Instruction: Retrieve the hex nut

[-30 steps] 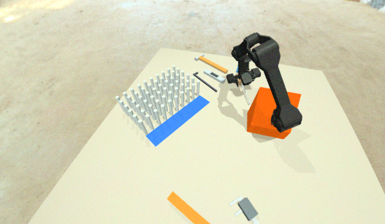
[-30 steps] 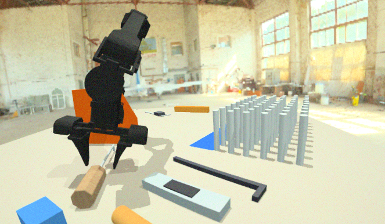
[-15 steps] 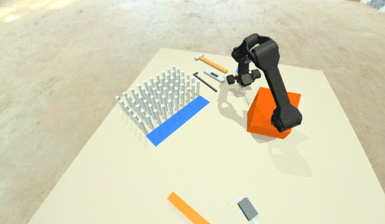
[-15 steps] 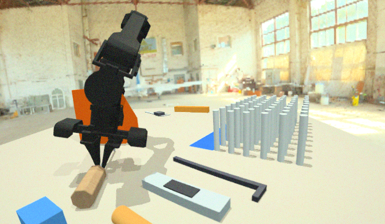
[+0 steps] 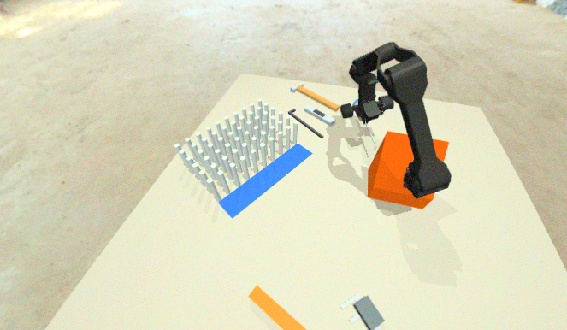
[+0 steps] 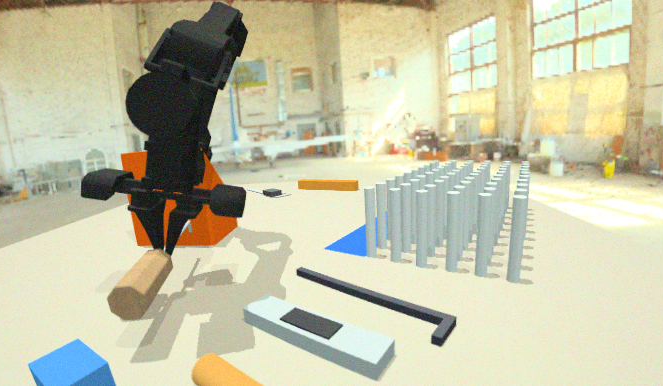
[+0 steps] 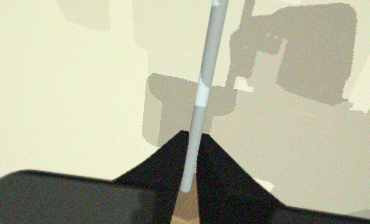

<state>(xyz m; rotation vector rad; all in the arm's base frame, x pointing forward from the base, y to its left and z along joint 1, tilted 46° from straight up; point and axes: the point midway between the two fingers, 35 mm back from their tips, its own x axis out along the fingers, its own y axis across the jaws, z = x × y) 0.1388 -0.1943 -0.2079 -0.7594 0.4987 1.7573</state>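
Right now the blue cube is 1 cm ahead of my gripper tip, 17 cm to the right of it and 4 cm below it. From my gripper tip the other things lie so: orange bar 17 cm ahead, 71 cm to the left, 4 cm below; blue taped strip 33 cm ahead, 30 cm to the left, 6 cm below; grey block 19 cm ahead, 8 cm to the right, 4 cm below.
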